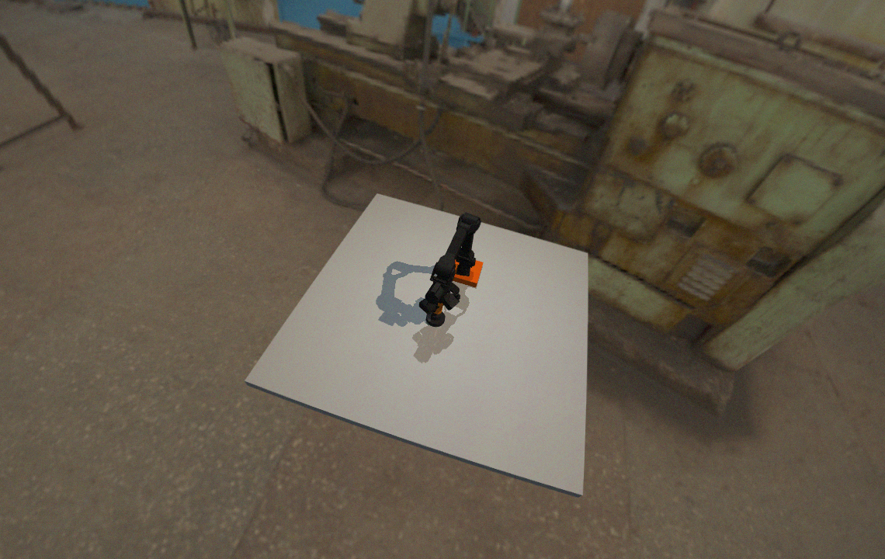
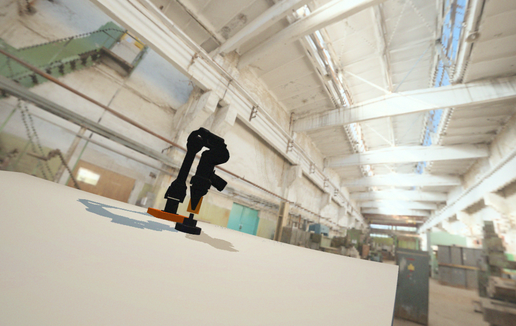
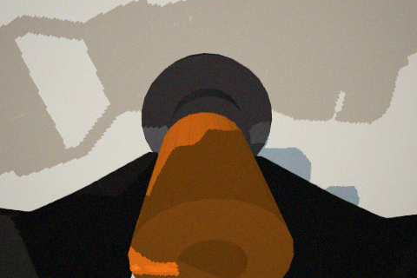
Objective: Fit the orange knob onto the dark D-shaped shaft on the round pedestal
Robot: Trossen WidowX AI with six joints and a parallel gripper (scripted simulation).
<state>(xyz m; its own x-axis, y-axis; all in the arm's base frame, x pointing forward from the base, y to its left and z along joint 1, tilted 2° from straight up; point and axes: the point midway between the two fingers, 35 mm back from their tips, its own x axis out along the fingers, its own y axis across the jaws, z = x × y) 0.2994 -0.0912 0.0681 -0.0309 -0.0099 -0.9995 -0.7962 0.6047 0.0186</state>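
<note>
The orange knob is 2 cm above my gripper tip. Also, from my gripper tip: dark round pedestal: 4 cm below.
</note>
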